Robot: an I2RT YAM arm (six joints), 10 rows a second.
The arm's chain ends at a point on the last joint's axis. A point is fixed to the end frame.
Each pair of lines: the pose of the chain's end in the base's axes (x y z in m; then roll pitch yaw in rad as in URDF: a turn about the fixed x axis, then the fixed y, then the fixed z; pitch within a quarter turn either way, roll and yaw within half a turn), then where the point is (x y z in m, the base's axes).
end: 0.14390 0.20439 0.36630 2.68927 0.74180 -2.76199
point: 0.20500 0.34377 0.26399
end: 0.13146 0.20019 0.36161 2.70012 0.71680 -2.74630
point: 0.18930 0.33831 0.25576
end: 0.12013 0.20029 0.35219 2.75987 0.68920 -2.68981
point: 0.17484 0.33362 0.23880
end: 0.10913 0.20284 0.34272 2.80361 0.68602 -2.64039
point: 0.16244 0.33371 0.22585
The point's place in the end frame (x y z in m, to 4 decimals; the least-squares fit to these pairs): -0.0108 0.0311 0.1804
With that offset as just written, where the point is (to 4 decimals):
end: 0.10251 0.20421 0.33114 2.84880 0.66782 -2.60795
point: 0.1555 0.3306 0.2093
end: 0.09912 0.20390 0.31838 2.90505 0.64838 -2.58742
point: 0.1546 0.3235 0.1909
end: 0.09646 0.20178 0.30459 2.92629 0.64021 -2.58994
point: 0.1540 0.3181 0.1750
